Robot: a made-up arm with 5 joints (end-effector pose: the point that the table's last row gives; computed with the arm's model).
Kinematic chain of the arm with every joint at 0, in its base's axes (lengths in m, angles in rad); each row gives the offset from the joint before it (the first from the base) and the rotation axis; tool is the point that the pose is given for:
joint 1: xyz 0 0 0.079 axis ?
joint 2: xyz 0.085 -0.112 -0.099 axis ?
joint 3: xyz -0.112 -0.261 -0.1 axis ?
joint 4: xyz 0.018 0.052 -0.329 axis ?
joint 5: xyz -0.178 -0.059 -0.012 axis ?
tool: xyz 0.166 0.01 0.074
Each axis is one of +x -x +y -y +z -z.
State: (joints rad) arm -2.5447 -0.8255 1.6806 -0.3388 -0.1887
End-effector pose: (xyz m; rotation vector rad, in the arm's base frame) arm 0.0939 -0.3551 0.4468 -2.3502 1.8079 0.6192
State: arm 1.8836 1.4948 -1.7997 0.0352 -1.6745
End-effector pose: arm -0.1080 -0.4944 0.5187 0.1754 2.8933 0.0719
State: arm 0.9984 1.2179 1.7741 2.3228 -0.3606
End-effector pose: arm 0.6044 -0.4364 0.2262 1.2823 0.3096 0.8376
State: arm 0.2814 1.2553 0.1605 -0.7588 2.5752
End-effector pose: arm 0.7032 -0.2589 -0.3692 -2.4347 -0.7977 1.0485
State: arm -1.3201 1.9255 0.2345 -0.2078 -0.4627
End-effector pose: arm 0.0165 -0.4387 -0.4189 0.2361 -0.7909 -0.6729
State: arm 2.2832 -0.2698 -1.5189 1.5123 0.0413
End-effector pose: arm 0.4428 -0.2934 0.2785 -1.5105 -0.3686 -0.2599
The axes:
joint 1: -y
joint 2: -y
joint 3: -z
joint 4: +y
joint 5: +z

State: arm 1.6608 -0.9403 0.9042 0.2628 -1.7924
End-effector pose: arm 0.0382 -0.3502 -0.2942 0.7861 0.0917 -2.5224
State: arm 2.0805 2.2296 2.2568 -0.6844 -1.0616
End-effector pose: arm -0.2908 -0.2105 0.5280 -2.4985 -0.6265 -1.0145
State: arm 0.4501 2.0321 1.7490 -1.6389 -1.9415
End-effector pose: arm 0.7380 -0.3159 0.3844 -1.4093 0.1322 0.3199
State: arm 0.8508 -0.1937 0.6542 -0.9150 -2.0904
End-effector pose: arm 0.2114 -0.3845 -0.6060 1.6916 -1.1257 -2.2359
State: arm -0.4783 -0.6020 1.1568 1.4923 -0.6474
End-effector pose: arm -0.3904 -0.4831 -0.0776 -0.4549 2.4249 -1.7699
